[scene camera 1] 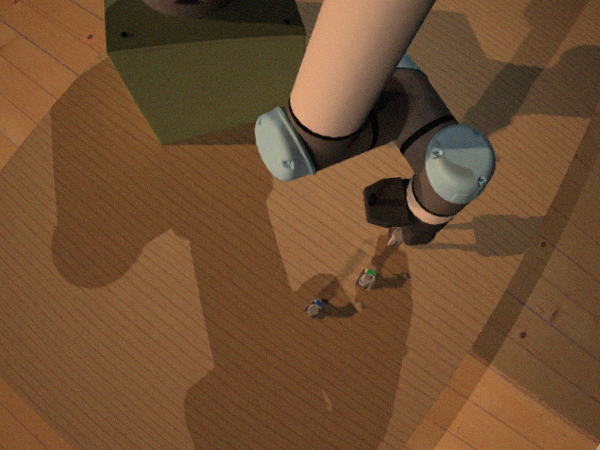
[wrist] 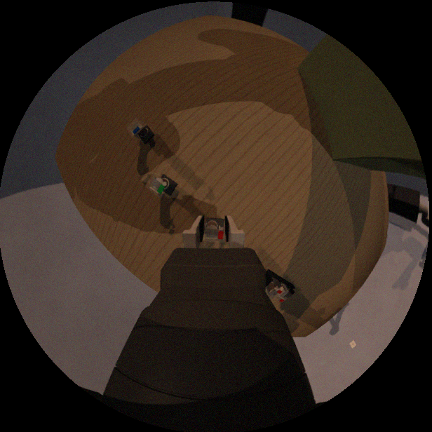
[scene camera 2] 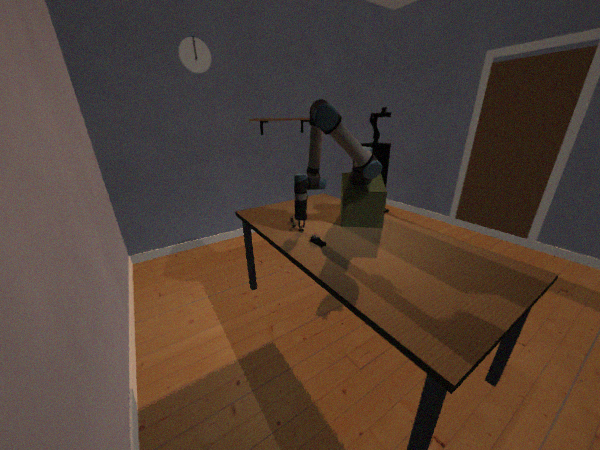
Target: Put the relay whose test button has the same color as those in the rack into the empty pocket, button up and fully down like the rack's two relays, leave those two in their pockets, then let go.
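Places are measured from the arm's base along level axes (x left, y ahead, z down), in metres.
Where they show: gripper, fingertip midpoint: [scene camera 1: 392,232] [scene camera 2: 301,226]; arm's base, origin of the base link: [scene camera 2: 359,180].
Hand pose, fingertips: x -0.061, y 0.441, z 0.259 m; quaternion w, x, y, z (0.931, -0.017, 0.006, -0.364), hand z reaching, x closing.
Observation:
Each offset is from my fingertips to the centre of the thing. Level surfaces: height alone.
My gripper [wrist: 214,223] [scene camera 2: 301,228] points down low over the table and is shut on the relay with the red button [wrist: 214,230]; its two fingers touch the relay's sides in the wrist view. In scene camera 1 the arm's wrist hides this relay, and a fingertip shows. The black rack [wrist: 286,281] stands at the lower right of the wrist view, partly behind the gripper body, with relays that have red buttons [wrist: 280,291] in it. Its empty pocket cannot be made out. In scene camera 1 the arm hides the rack.
A relay with a green button @(dy +0.008, dx -0.087, dz +0.005 m) [scene camera 1: 366,279] [wrist: 162,185] stands near the gripper. A relay with a blue button @(dy -0.030, dx -0.176, dz +0.005 m) [scene camera 1: 314,308] [wrist: 141,132] stands farther off. The arm's green base block [scene camera 1: 210,90] [scene camera 2: 362,205] [wrist: 370,105] stands on the wooden table @(dz +0.028 m) [scene camera 1: 125,340] [scene camera 2: 450,300].

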